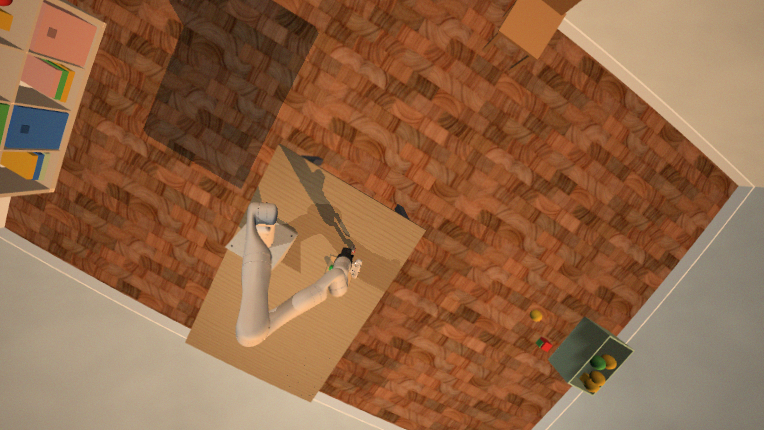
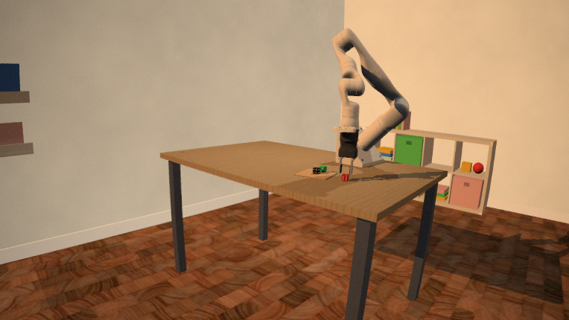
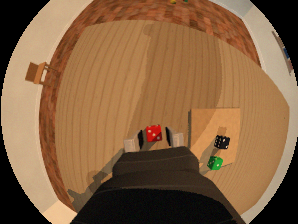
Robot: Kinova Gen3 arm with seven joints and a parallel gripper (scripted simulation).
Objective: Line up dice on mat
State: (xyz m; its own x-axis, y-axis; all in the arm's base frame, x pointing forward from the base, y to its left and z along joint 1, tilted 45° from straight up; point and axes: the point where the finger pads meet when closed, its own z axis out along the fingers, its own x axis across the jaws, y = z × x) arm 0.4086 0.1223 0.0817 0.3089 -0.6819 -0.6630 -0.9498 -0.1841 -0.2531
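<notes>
The red die lies 3 cm below my hand. Also, from my hand: black die (14 cm to the right, 3 cm below); then green die (5 cm behind, 14 cm to the right, 3 cm below); then tan mat (14 cm to the right, 4 cm below).
</notes>
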